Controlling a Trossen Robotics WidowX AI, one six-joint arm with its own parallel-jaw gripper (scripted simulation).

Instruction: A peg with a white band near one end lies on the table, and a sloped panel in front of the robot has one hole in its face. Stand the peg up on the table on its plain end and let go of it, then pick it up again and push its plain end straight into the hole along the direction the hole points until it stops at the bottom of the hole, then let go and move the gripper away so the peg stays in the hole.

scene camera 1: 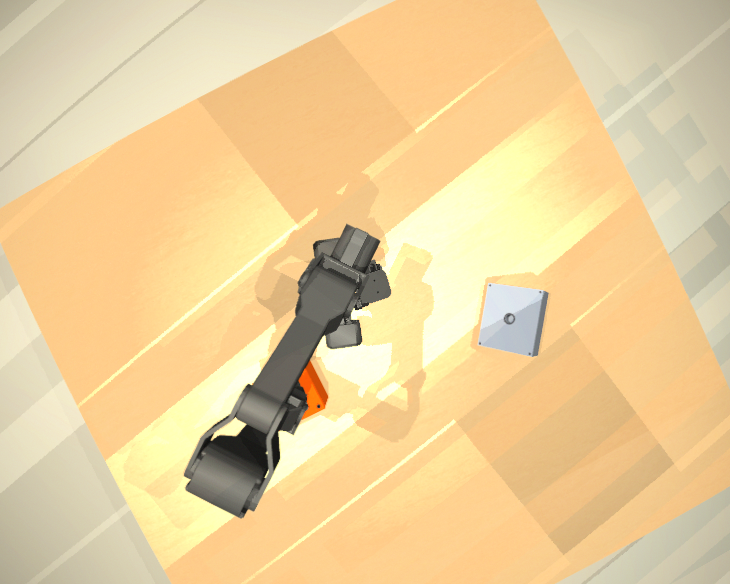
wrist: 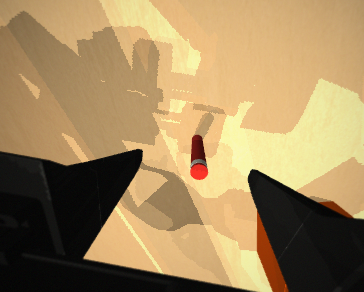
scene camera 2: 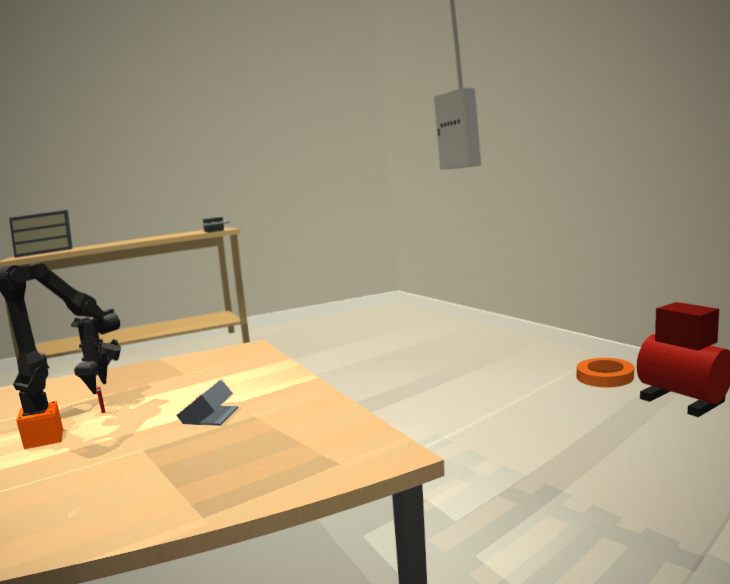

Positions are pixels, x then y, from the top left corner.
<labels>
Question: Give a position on a grey sloped panel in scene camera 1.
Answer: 528, 306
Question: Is my gripper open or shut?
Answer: Open.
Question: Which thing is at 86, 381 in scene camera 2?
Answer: My gripper.
</labels>
